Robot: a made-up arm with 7 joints.
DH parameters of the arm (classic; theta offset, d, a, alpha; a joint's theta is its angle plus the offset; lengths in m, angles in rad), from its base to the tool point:
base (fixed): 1.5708 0.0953 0 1.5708
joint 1: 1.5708 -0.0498 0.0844 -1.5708
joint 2: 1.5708 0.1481 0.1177 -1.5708
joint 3: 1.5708 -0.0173 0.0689 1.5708
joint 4: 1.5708 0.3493 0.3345 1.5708
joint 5: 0 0.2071 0.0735 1.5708
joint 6: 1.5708 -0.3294 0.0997 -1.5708
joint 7: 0.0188 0 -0.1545 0
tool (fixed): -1.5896 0.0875 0 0
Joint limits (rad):
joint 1: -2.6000..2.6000
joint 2: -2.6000..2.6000
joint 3: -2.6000..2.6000
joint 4: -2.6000..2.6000
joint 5: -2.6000..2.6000
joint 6: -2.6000..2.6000
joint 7: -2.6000..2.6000
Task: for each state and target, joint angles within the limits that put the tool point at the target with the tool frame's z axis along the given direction. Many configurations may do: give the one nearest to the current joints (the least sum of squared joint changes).
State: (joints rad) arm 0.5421 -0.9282 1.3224 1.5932 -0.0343 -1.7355 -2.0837
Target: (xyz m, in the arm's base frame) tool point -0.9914 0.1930 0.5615 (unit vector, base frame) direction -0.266 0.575 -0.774
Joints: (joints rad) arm 0.3348 -0.7704 1.0905 1.3739 -0.1346 -1.2027 -2.1104
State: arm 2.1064 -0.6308 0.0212 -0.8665 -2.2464 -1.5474 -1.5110
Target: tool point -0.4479 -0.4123 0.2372 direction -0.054 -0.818 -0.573
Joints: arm 2.6000 -0.1085 -0.6772 -0.9603 -2.4959 -1.7975 -1.4966
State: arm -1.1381 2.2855 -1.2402 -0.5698 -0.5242 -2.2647 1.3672
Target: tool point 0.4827 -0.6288 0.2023 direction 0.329 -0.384 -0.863
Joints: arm -1.5019 1.7380 -0.9151 -0.4862 -0.5139 -2.3983 1.4394
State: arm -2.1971 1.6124 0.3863 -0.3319 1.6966 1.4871 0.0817
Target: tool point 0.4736 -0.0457 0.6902 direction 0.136 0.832 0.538
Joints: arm -2.5973 2.0748 -0.4753 0.2438 1.0533 2.2332 0.0397
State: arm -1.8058 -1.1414 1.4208 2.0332 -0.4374 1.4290 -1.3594
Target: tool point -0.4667 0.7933 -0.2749 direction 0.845 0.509 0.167
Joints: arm -1.3575 -0.9408 1.3943 1.7809 -0.4107 1.7379 -1.3298
